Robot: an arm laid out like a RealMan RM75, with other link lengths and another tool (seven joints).
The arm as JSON. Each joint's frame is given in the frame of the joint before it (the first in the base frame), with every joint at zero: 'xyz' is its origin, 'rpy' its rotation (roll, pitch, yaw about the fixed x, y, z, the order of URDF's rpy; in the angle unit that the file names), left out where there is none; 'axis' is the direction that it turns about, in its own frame. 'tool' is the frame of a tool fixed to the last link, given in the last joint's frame.
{
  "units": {
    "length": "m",
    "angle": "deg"
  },
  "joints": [
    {
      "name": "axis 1",
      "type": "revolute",
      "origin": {
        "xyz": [
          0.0,
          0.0,
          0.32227
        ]
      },
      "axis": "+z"
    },
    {
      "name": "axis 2",
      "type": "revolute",
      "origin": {
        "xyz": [
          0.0,
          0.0,
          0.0
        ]
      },
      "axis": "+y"
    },
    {
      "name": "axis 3",
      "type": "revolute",
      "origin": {
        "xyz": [
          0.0,
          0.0,
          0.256
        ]
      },
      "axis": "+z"
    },
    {
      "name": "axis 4",
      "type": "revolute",
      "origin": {
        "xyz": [
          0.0,
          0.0,
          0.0
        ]
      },
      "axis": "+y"
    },
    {
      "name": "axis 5",
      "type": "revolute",
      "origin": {
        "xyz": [
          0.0,
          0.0,
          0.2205
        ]
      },
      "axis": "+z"
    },
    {
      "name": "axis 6",
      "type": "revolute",
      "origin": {
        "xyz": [
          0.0,
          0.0,
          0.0
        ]
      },
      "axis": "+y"
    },
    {
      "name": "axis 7",
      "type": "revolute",
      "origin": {
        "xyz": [
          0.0,
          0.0,
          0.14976
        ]
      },
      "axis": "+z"
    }
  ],
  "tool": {
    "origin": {
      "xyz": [
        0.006,
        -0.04,
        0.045
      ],
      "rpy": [
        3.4,
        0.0,
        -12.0
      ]
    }
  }
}
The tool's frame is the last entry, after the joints.
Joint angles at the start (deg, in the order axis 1, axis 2, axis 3, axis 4, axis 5, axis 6, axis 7):
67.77 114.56 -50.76 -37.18 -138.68 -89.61 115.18
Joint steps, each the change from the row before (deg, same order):
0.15 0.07 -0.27 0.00 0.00 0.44 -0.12
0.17 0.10 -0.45 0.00 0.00 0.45 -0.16
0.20 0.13 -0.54 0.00 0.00 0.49 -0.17
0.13 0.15 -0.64 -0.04 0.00 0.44 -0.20
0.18 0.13 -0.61 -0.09 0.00 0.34 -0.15
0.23 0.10 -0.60 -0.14 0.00 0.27 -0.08
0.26 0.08 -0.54 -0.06 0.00 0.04 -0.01
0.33 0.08 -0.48 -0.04 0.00 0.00 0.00
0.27 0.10 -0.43 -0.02 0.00 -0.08 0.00
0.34 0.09 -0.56 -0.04 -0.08 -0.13 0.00
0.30 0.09 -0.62 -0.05 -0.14 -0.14 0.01
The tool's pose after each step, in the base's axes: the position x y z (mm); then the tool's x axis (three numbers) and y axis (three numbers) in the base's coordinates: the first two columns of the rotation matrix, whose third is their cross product. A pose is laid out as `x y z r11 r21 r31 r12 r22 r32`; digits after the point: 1 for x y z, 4 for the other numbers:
95.1 477.4 26.6 0.9906 -0.1248 0.0558 -0.1187 -0.9878 -0.1007
93.6 478.3 25.4 0.9915 -0.1155 0.0606 -0.1088 -0.9886 -0.1045
91.8 479.1 23.9 0.9923 -0.1047 0.0665 -0.0972 -0.9894 -0.1081
90.6 479.5 22.1 0.9929 -0.0934 0.0739 -0.0849 -0.9902 -0.1105
88.7 479.9 20.7 0.9934 -0.0816 0.0811 -0.0723 -0.9911 -0.1121
86.4 480.4 19.6 0.9937 -0.0697 0.0883 -0.0595 -0.9917 -0.1137
84.3 480.1 18.4 0.9936 -0.0599 0.0957 -0.0492 -0.9926 -0.1111
81.7 479.7 17.1 0.9935 -0.0498 0.1023 -0.0387 -0.9934 -0.1079
79.6 478.9 15.7 0.9932 -0.0413 0.1084 -0.0300 -0.9942 -0.1030
77.3 478.0 14.2 0.9926 -0.0302 0.1180 -0.0187 -0.9951 -0.0973
75.6 477.0 12.8 0.9914 -0.0194 0.1294 -0.0075 -0.9958 -0.0913

